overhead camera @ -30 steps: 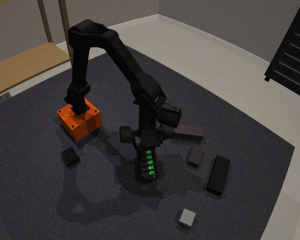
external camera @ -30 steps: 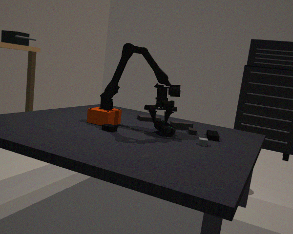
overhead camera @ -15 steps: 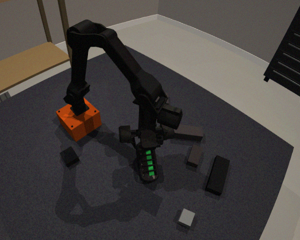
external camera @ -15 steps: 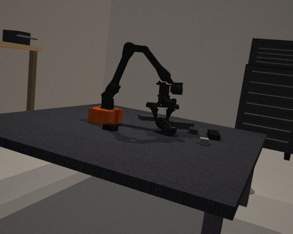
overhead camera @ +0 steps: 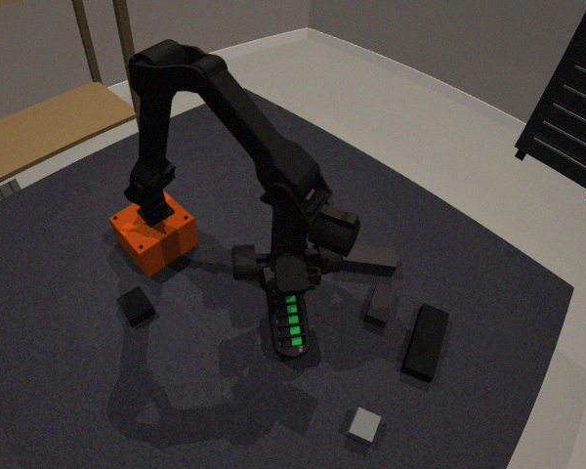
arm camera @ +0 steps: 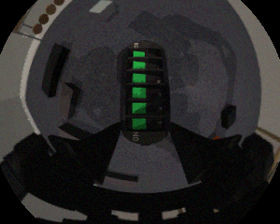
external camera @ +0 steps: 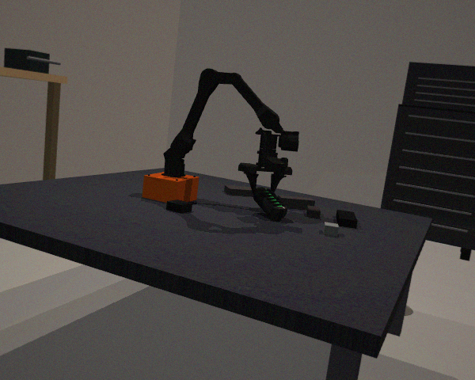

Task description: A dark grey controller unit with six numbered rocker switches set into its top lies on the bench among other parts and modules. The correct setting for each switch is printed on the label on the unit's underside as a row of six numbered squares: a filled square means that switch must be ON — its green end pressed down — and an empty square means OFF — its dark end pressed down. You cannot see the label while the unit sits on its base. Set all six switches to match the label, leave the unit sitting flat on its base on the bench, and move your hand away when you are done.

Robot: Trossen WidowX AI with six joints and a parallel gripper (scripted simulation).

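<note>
Right now my gripper tip is 270 mm short of the light grey cube, 70 mm to the left of it and 50 mm above it. Round my gripper tip: long black block (260 mm ahead, 150 mm to the left, 50 mm below); black cube (230 mm to the right, 180 mm behind, 50 mm below).
</note>
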